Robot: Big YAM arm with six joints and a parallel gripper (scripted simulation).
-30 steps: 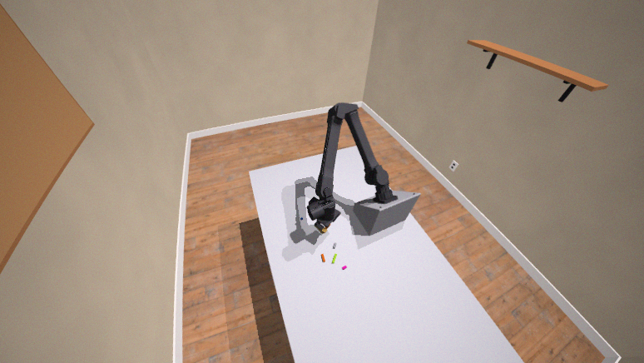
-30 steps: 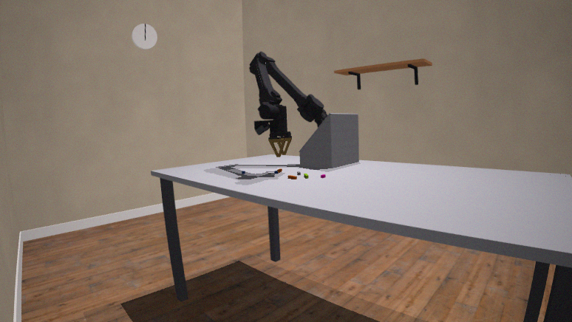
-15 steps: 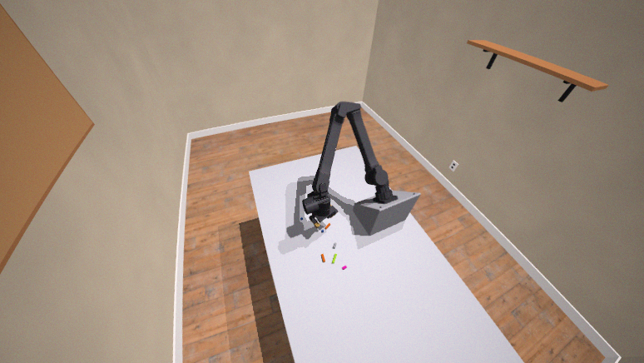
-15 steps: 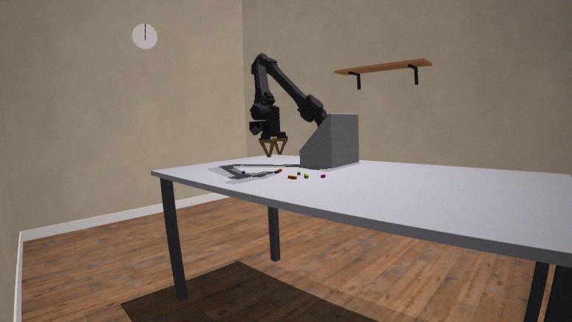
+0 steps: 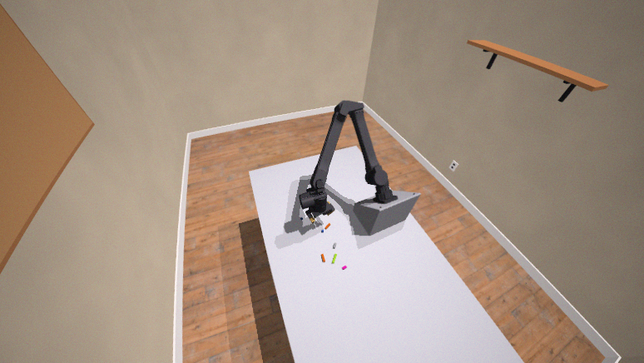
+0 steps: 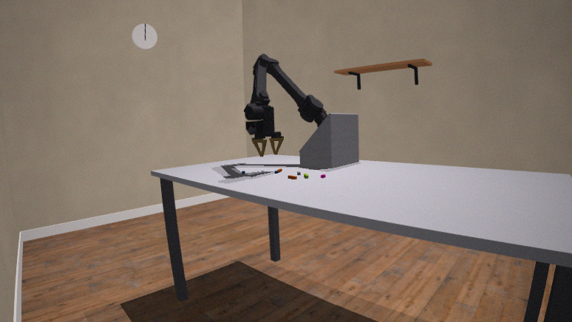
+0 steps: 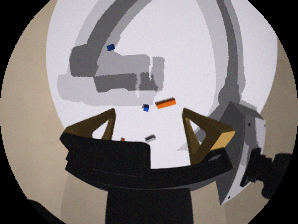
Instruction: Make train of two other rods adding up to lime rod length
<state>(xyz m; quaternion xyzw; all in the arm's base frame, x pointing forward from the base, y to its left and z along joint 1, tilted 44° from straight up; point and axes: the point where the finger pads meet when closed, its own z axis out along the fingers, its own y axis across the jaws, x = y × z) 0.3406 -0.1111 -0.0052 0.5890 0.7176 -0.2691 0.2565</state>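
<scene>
Now: hand 3 cm past the grey rod, 14 cm to the right of it and 8 cm above it. Round my hand: magenta rod 3 cm behind, 27 cm to the left, 8 cm below; then lime rod 21 cm to the left, 8 cm below.
</scene>
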